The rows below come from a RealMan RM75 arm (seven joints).
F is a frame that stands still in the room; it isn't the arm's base.
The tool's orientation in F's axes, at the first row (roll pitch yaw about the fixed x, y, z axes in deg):
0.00 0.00 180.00
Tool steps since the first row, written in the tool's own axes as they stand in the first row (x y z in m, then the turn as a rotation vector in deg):
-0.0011 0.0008 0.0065 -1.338 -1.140 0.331
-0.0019 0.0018 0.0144 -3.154 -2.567 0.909
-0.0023 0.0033 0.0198 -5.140 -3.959 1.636
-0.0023 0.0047 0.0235 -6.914 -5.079 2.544
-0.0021 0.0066 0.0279 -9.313 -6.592 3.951
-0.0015 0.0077 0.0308 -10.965 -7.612 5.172
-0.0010 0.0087 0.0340 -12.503 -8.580 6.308
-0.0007 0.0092 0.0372 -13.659 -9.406 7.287
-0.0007 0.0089 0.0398 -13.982 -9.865 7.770
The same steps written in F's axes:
0.0011 -0.0008 0.0065 1.338 1.140 0.331
0.0019 -0.0018 0.0144 3.154 2.567 0.909
0.0023 -0.0033 0.0198 5.140 3.959 1.636
0.0023 -0.0047 0.0235 6.914 5.079 2.544
0.0021 -0.0066 0.0279 9.313 6.592 3.951
0.0015 -0.0077 0.0308 10.965 7.612 5.172
0.0010 -0.0087 0.0340 12.503 8.580 6.308
0.0007 -0.0092 0.0372 13.659 9.406 7.287
0.0007 -0.0089 0.0398 13.982 9.865 7.770

